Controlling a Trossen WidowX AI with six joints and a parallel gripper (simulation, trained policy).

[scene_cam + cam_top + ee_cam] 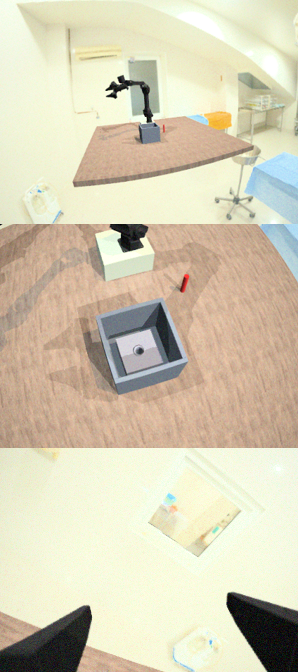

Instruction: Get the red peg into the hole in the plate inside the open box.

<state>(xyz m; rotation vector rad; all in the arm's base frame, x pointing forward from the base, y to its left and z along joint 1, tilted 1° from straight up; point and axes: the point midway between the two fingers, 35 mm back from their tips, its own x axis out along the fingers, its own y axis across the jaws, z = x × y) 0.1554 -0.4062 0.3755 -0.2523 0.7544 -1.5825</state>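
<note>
Right now my gripper tip is 20 mm short of the red peg, 550 mm to the right of it and 410 mm above it. The rest, counted from my gripper tip: pale plate (160 mm ahead, 350 mm to the left, 400 mm below).
</note>
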